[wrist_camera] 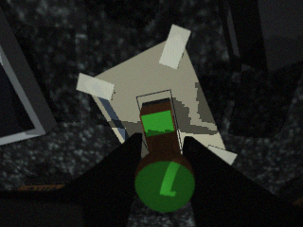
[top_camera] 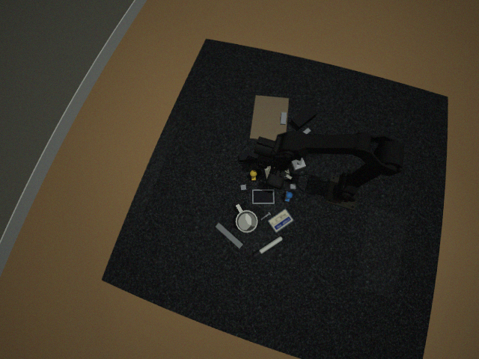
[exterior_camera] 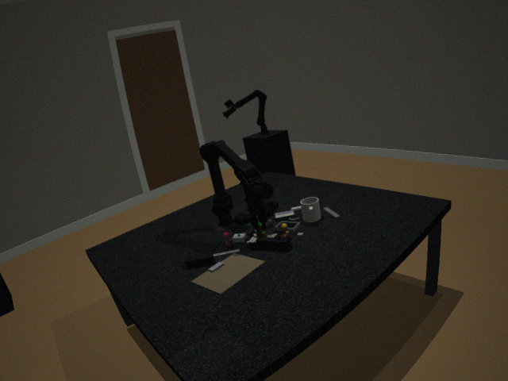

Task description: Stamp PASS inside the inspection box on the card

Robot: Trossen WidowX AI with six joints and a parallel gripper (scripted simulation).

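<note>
My gripper tip is 4 cm above the cream card. From my gripper tip the other things lie so: yellow-knob stamp: 9 cm ahead, 4 cm to the left, 1 cm below; blue-knob stamp: 6 cm behind, 10 cm to the left, 1 cm below; PASS stamp: 1 cm below.
</note>
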